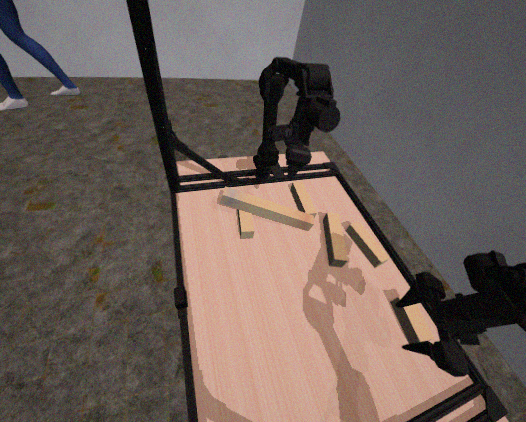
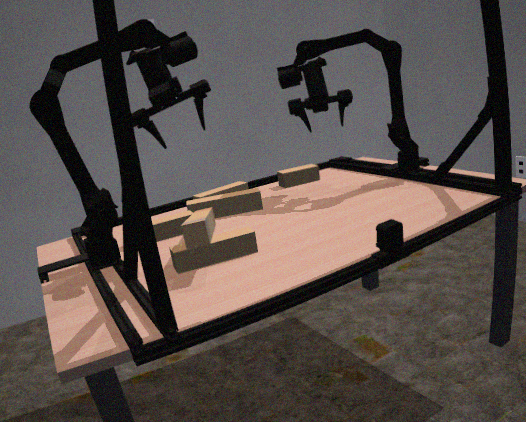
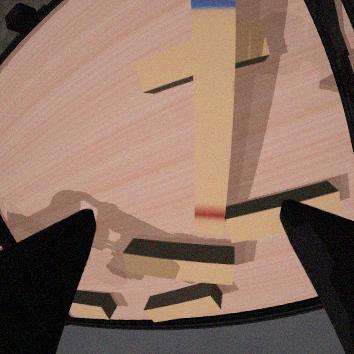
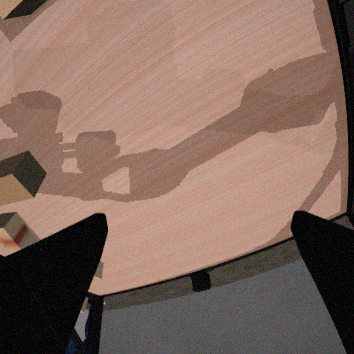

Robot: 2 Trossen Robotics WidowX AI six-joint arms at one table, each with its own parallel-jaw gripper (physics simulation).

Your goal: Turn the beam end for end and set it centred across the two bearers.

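Observation:
The long pale beam has a blue band towards one end and a red band near the other. It lies across one bearer. Its red-banded end meets the end of the second bearer; I cannot tell whether it rests on it. My left gripper is open above the beam's red-banded end, touching nothing. My right gripper is open and empty, high above the table, far from the beam.
A loose block lies close beyond the beam's red-banded end. Another block lies beside it near the table's frame. A third block lies farther along that edge. Black frame posts stand at the table's corners.

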